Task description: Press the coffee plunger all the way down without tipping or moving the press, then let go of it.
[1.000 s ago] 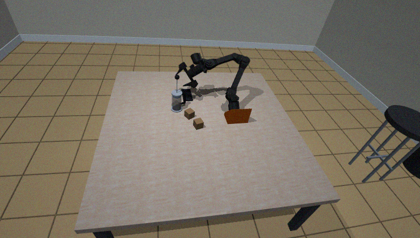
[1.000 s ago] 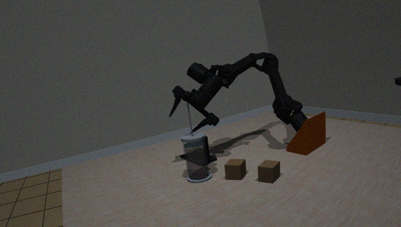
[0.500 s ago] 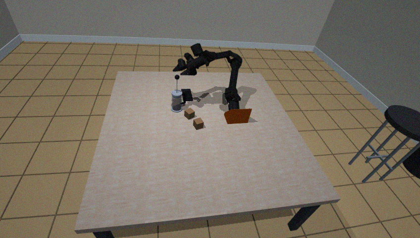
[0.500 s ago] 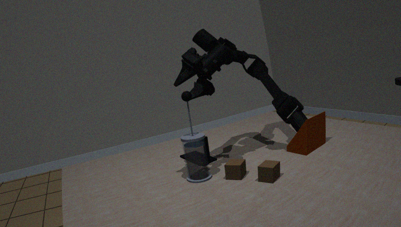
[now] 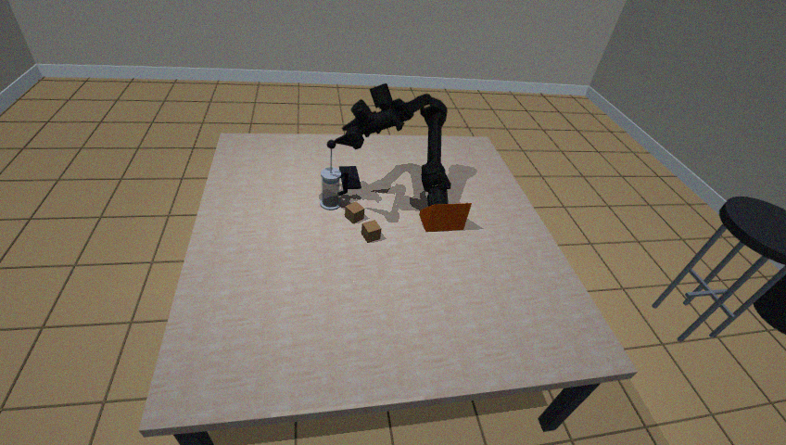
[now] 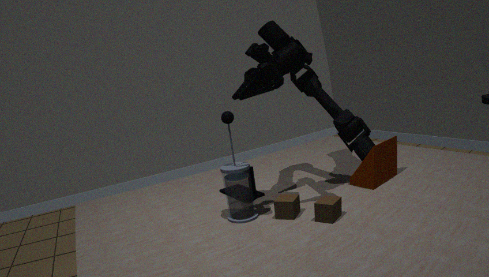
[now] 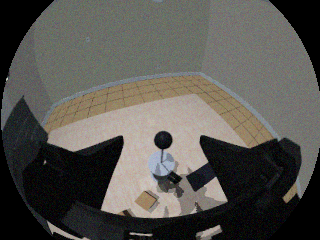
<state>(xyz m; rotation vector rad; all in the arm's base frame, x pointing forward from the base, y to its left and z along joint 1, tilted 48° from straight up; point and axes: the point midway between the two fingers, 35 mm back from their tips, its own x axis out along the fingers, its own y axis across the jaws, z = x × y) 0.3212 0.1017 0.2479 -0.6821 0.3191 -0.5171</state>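
The glass coffee press is 170 mm below my gripper tip, 20 mm to the right of it and 10 mm ahead of it.
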